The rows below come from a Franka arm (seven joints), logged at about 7 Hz.
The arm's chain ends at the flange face. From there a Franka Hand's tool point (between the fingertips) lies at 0.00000 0.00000 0.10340 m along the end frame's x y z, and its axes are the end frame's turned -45 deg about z.
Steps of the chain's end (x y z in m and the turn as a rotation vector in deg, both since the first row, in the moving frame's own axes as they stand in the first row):
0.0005, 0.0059, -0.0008, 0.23, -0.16, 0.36
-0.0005, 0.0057, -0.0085, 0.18, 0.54, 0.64
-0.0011, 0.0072, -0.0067, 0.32, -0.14, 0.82
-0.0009, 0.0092, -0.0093, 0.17, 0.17, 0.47
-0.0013, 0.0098, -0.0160, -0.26, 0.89, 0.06
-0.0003, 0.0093, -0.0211, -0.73, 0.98, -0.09
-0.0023, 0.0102, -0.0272, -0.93, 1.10, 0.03
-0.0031, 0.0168, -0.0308, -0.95, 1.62, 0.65
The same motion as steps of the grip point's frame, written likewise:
-0.0037, 0.0040, -0.0008, 0.28, 0.05, 0.36
-0.0035, 0.0041, -0.0085, -0.25, 0.51, 0.64
-0.0056, 0.0037, -0.0067, 0.33, 0.13, 0.82
-0.0067, 0.0059, -0.0093, 0.00, 0.24, 0.47
-0.0070, 0.0075, -0.0160, -0.81, 0.45, 0.06
-0.0065, 0.0085, -0.0211, -1.21, 0.18, -0.09
-0.0086, 0.0082, -0.0272, -1.44, 0.12, 0.03
-0.0132, 0.0130, -0.0309, -1.82, 0.47, 0.65

